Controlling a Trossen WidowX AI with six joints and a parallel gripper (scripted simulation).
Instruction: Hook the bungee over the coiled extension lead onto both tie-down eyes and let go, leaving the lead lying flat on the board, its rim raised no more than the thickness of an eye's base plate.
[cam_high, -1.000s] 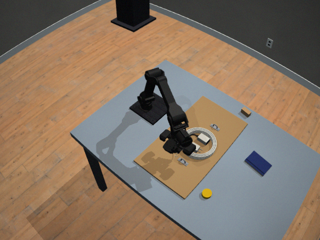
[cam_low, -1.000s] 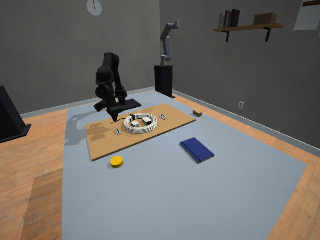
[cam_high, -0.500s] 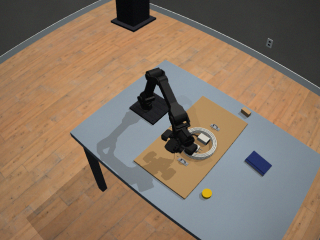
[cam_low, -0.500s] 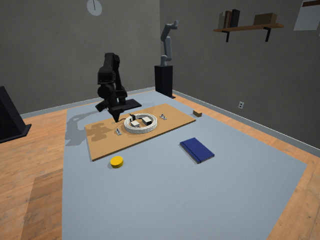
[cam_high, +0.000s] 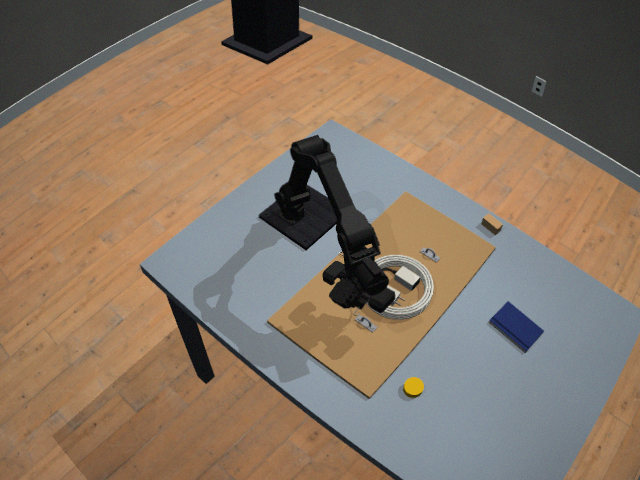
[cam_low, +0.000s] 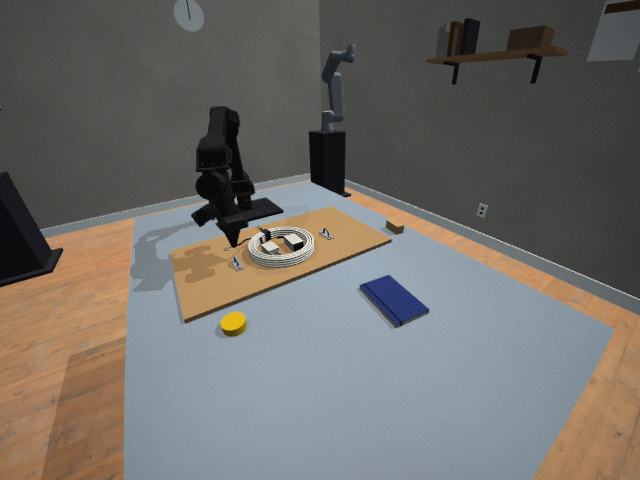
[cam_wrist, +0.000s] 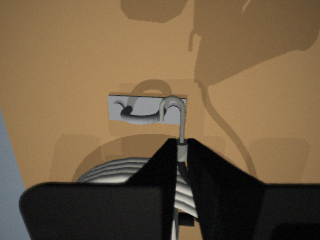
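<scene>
Now: the extension lead coil 30 mm ahead of my hand, 130 mm to the left of it and 60 mm below it. From my hand the other things lie so: yellow disc 240 mm ahead, 80 mm to the right, 80 mm below; then small wooden block 130 mm ahead, 520 mm to the left, 70 mm below.
</scene>
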